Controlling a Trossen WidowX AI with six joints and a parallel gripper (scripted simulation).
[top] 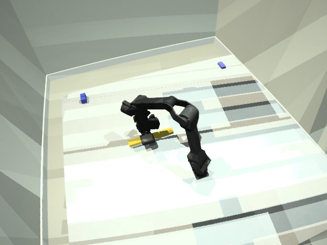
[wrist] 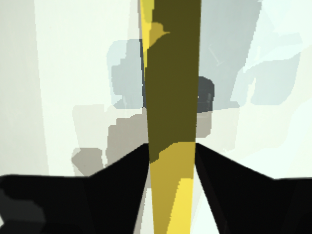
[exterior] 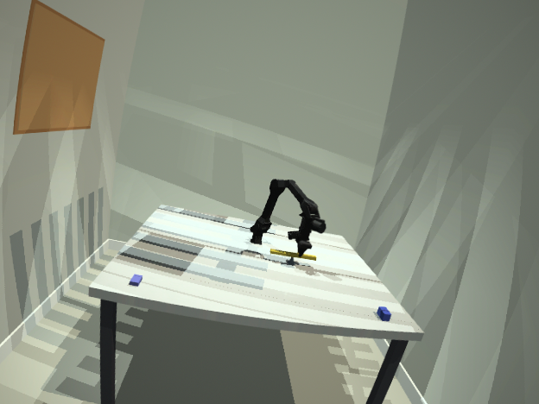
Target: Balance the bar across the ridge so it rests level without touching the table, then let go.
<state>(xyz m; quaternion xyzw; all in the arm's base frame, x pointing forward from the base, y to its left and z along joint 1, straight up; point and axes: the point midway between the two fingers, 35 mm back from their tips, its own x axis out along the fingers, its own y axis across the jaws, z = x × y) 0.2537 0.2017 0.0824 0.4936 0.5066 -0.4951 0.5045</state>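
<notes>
Right now the bar is 30 mm to the right of my gripper tip.
</notes>
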